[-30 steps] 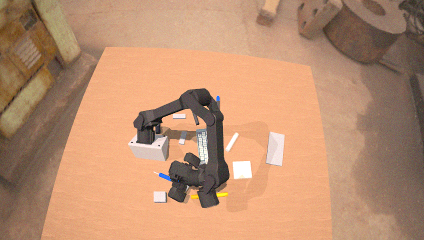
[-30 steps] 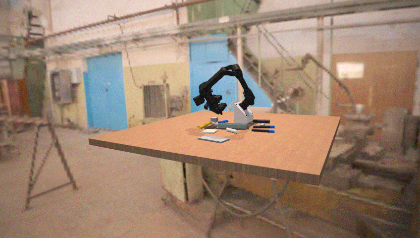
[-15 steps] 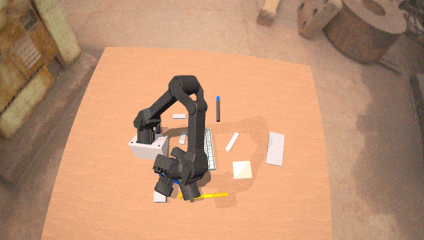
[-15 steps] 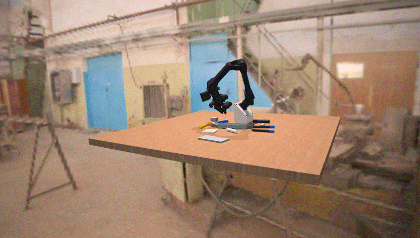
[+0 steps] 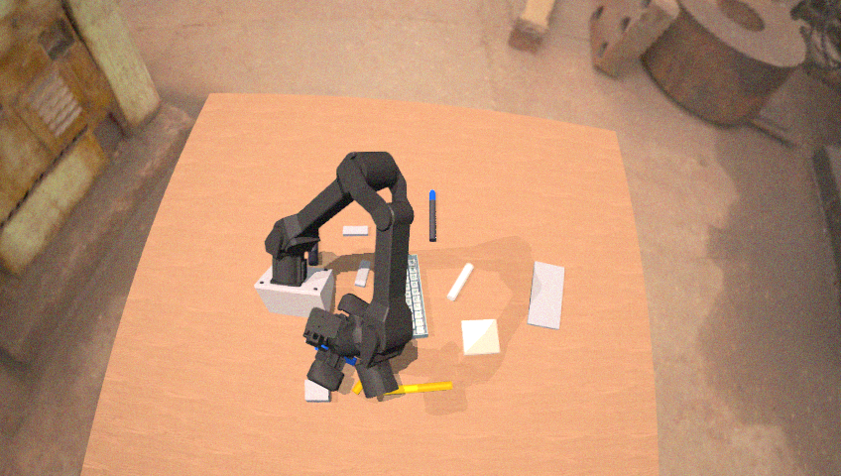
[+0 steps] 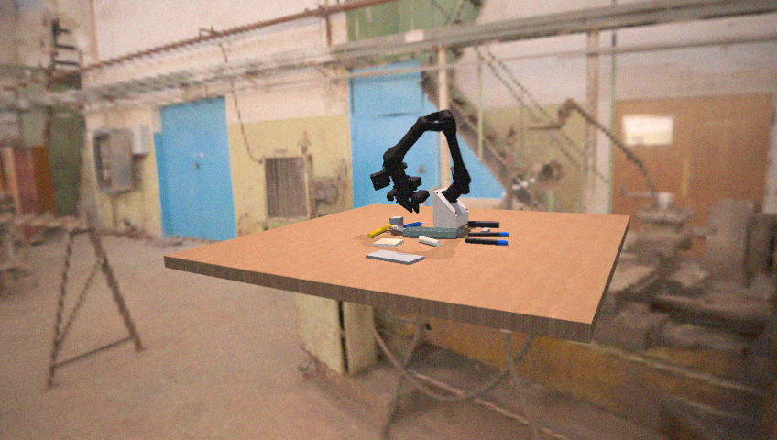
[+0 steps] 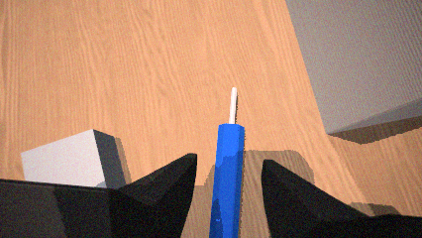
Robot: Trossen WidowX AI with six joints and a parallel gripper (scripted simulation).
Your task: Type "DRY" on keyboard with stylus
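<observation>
Now: gripper tip 1 cm past the blue stylus, 1 cm to the right of it and 5 cm above it. Also, from my gripper tip: grey cube (1 cm behind, 9 cm to the right, 4 cm below); stylus tip (5 cm behind, 2 cm to the left, 5 cm below); yellow-tipped marker (9 cm ahead, 4 cm to the right, 5 cm below).
</observation>
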